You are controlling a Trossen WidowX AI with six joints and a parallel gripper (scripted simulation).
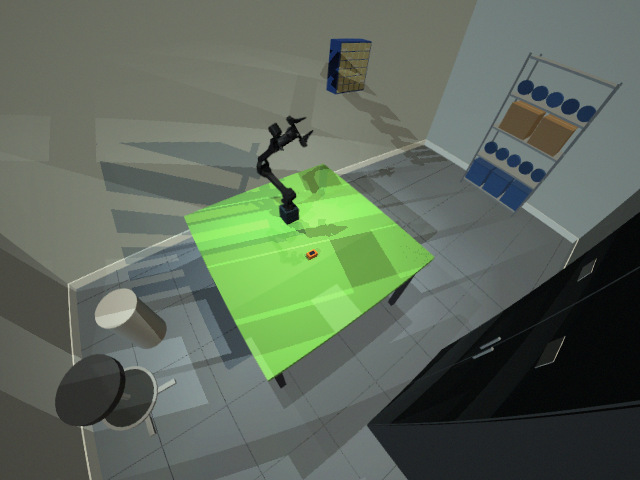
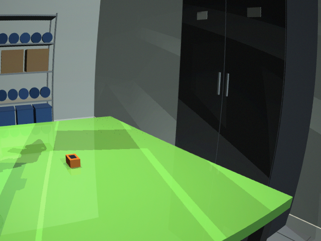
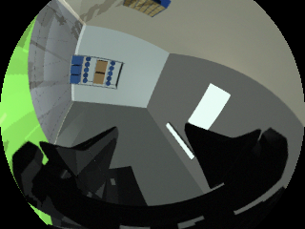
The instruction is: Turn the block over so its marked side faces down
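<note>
My gripper tip is 650 mm above the orange block, 390 mm short of it and 190 mm to the left of it.
</note>
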